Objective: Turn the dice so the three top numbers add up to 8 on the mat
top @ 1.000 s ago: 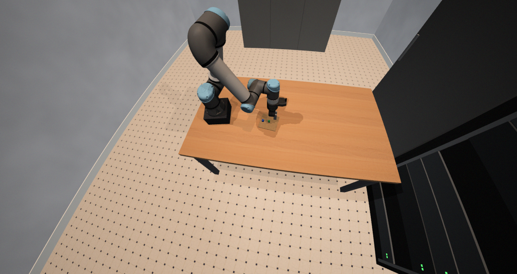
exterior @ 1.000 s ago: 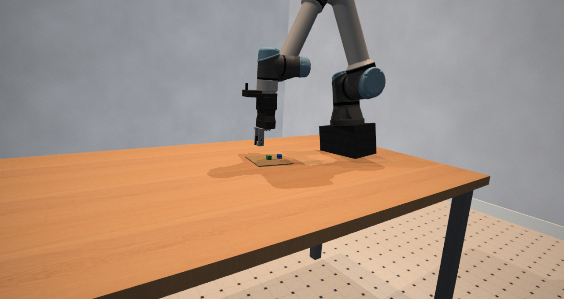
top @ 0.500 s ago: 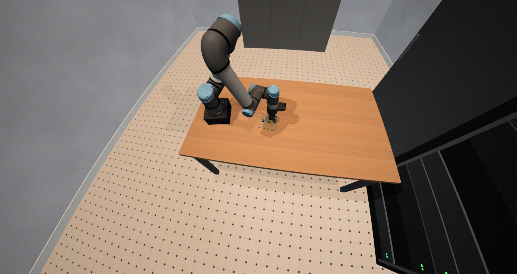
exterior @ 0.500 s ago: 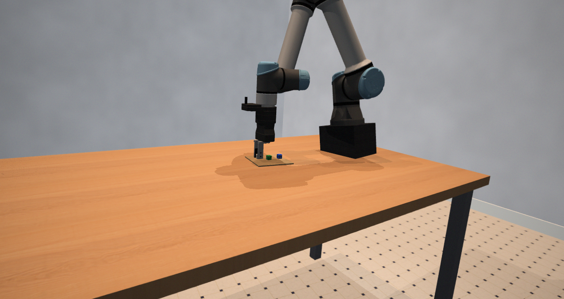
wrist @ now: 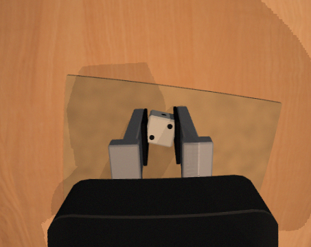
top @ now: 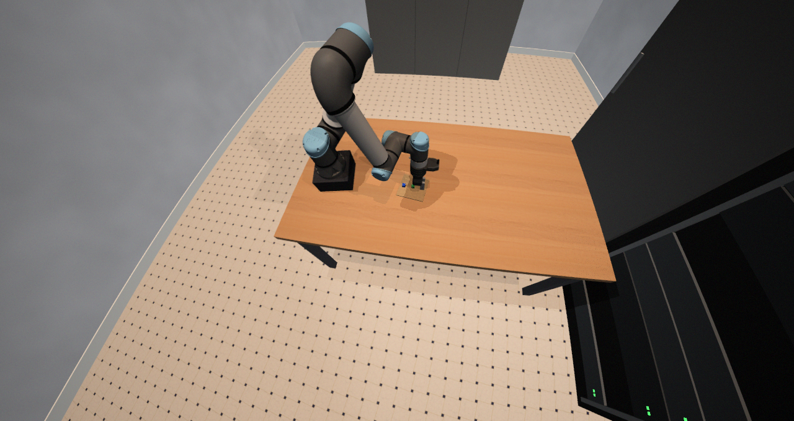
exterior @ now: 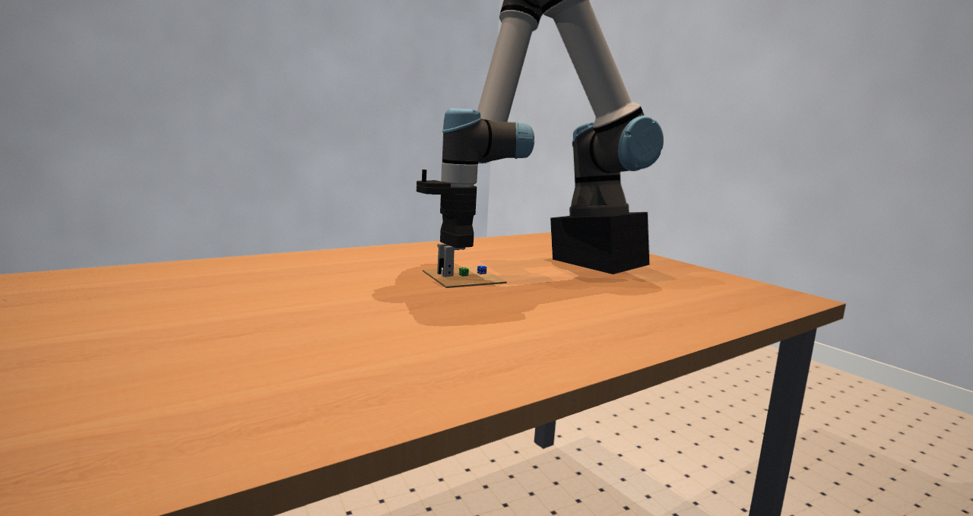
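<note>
My hand is 10 mm above the white die. Round my hand: green die 50 mm behind, 20 mm below; mat 50 mm behind, 30 mm below; blue die 100 mm behind, 20 mm below, 10 mm to the right.
</note>
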